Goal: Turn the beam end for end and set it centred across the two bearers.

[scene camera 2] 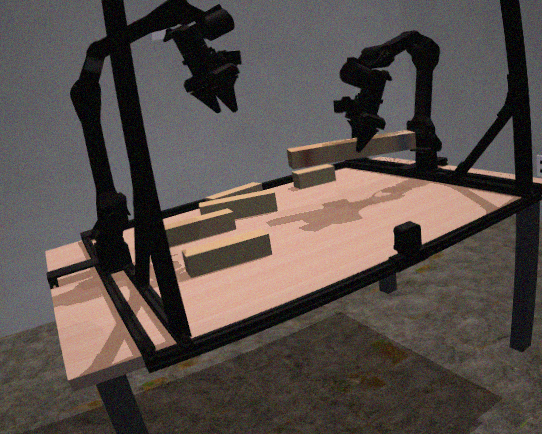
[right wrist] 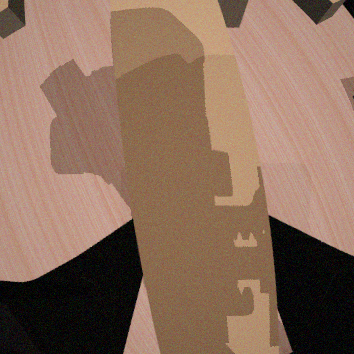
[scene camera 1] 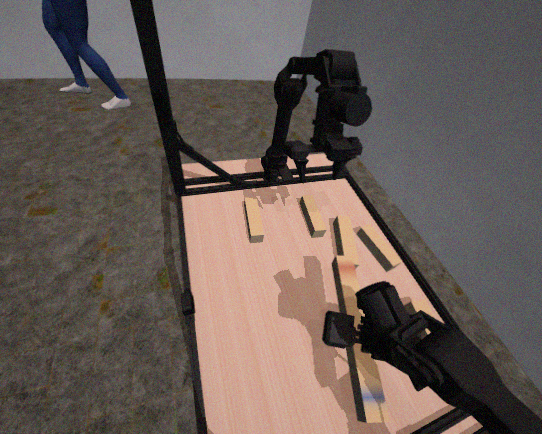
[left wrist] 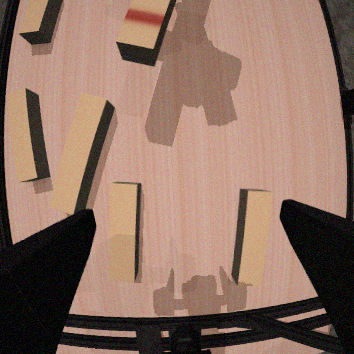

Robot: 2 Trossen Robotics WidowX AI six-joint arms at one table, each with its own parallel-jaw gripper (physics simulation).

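Places are measured from the left arm's base along level axes (x up, y right, z ahead), in metres.
Pixels of known places: left gripper, between the fingertips: (scene camera 2: 227,112) (scene camera 1: 318,181) (left wrist: 188,214); right gripper, between the fingertips: (scene camera 2: 355,150) (right wrist: 201,222) (scene camera 1: 354,328); left arm's base, origin of its link: (scene camera 2: 115,267) (scene camera 1: 270,177) (left wrist: 184,336); right arm's base, origin of its link: (scene camera 2: 427,170).
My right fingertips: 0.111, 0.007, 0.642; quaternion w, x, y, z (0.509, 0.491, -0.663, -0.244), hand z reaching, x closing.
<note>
For each thing: its middle in the pictures, then the offset to it from my right fingertips, as dx, dy, dz.
- long wooden beam, middle of its body: (right wrist: 199,217) (scene camera 2: 354,148) (scene camera 1: 354,326) +0.007, +0.000, -0.003
- slanted block, middle of its body: (left wrist: 81,154) (scene camera 2: 237,206) (scene camera 1: 344,242) -0.105, -0.171, -0.273
- short block, middle of its body: (left wrist: 41,12) (scene camera 2: 314,176) (scene camera 1: 423,323) -0.106, -0.275, +0.039
The long wooden beam (scene camera 1: 349,286) (scene camera 2: 325,151) (right wrist: 185,175) is held level above the table by my right gripper (scene camera 1: 356,322) (scene camera 2: 361,146) (right wrist: 201,222), shut on it near its middle. Its red-banded end (left wrist: 142,30) points toward the left arm's side, its blue-banded end toward the right arm's base. Two shorter blocks, which look like the bearers, lie roughly parallel and apart: one bearer (scene camera 1: 254,220) (scene camera 2: 227,252) (left wrist: 256,235) and the other bearer (scene camera 1: 312,216) (scene camera 2: 200,227) (left wrist: 124,230). My left gripper (scene camera 1: 320,172) (scene camera 2: 227,107) (left wrist: 188,214) is open and empty, high above them.
A slanted block (scene camera 1: 346,240) (scene camera 2: 240,205) (left wrist: 82,155) and another block (scene camera 1: 378,247) (left wrist: 27,135) lie beside the bearers. A short block (scene camera 2: 314,177) lies below the beam in scene camera 2. A black frame (scene camera 2: 300,302) with uprights edges the table.
</note>
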